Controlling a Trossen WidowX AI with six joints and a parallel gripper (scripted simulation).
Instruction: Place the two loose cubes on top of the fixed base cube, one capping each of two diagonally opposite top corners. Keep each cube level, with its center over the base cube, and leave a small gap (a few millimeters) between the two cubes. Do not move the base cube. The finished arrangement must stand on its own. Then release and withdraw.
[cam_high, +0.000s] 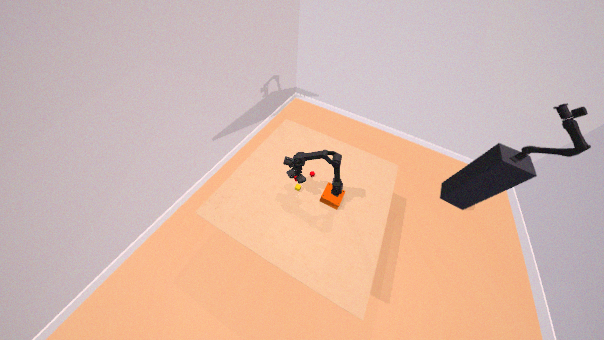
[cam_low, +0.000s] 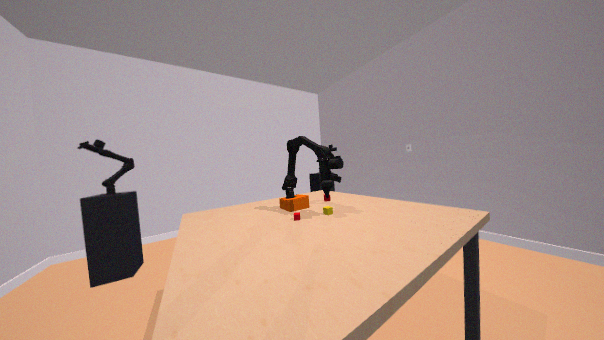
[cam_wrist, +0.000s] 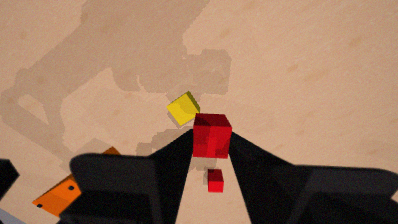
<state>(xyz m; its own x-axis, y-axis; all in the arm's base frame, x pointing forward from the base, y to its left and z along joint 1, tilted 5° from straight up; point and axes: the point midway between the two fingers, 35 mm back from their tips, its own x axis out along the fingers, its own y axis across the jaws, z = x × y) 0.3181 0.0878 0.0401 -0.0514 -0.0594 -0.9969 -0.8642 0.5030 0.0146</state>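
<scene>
My gripper tip is 3 cm past the yellow base cube, 2 cm to the right of it and 9 cm above it.
</scene>
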